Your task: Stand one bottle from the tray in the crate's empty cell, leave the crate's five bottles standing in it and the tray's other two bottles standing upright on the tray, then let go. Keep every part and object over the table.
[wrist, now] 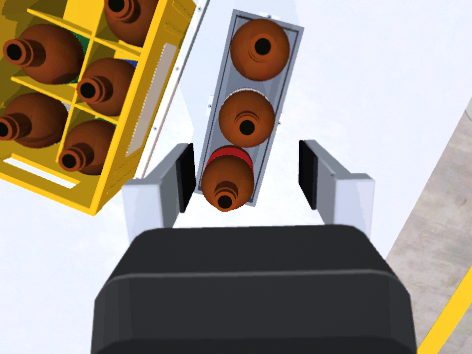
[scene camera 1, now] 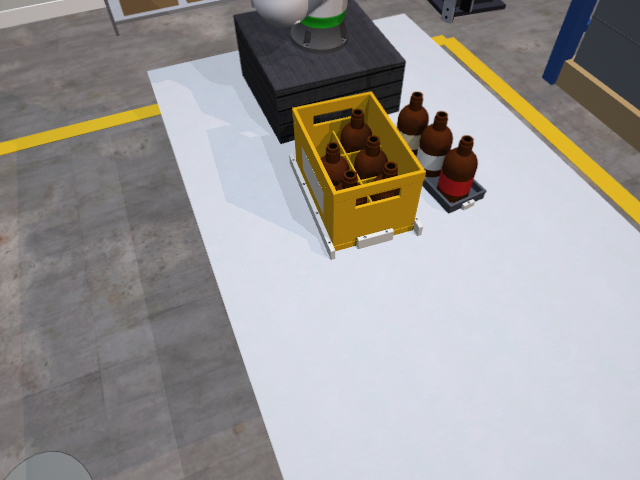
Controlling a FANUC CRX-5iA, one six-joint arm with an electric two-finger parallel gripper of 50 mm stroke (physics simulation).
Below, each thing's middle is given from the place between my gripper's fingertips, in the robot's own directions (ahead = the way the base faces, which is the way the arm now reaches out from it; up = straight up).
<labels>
My gripper is now 70 mm past the cream-labelled bottle [scene camera 1: 413, 118], 10 mm to the left of it and 290 mm above it. Round my hand: red-labelled bottle [scene camera 1: 459, 167]: 100 mm ahead, 20 mm to the left, 290 mm below.
</labels>
